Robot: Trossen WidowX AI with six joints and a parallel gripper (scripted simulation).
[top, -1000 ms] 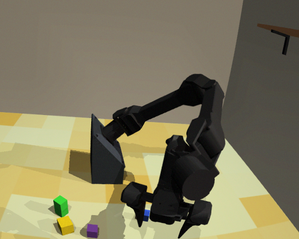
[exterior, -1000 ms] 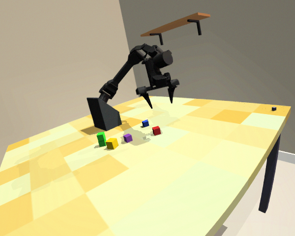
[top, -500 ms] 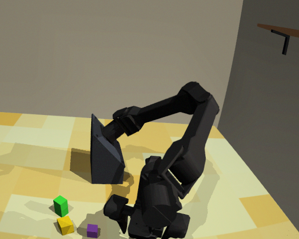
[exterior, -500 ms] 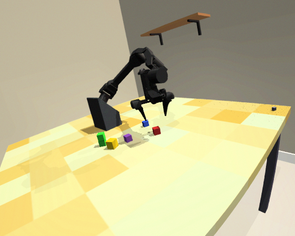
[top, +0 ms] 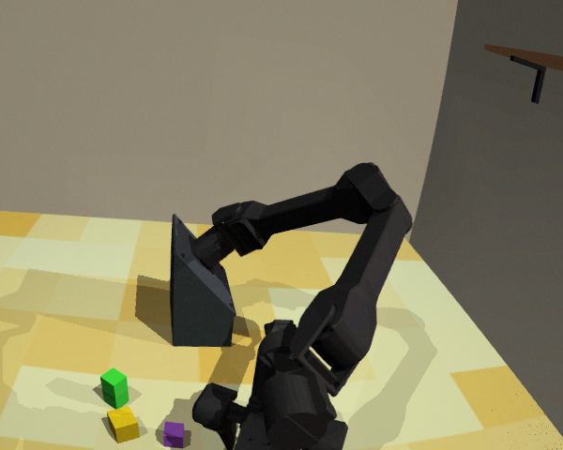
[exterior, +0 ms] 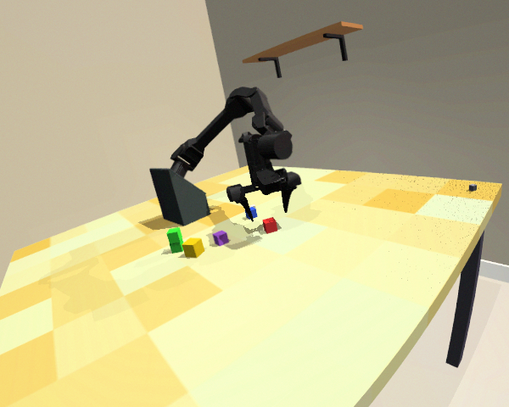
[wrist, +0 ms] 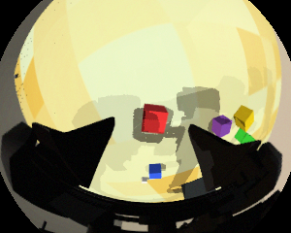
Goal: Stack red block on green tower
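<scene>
My gripper tip is 3 cm above the red block. From my gripper tip the other things lie so: purple block 8 cm behind, 11 cm to the right, 3 cm below; blue block 13 cm behind, 6 cm to the left, 3 cm below; small white block 17 cm behind, 11 cm to the left, 3 cm below.
</scene>
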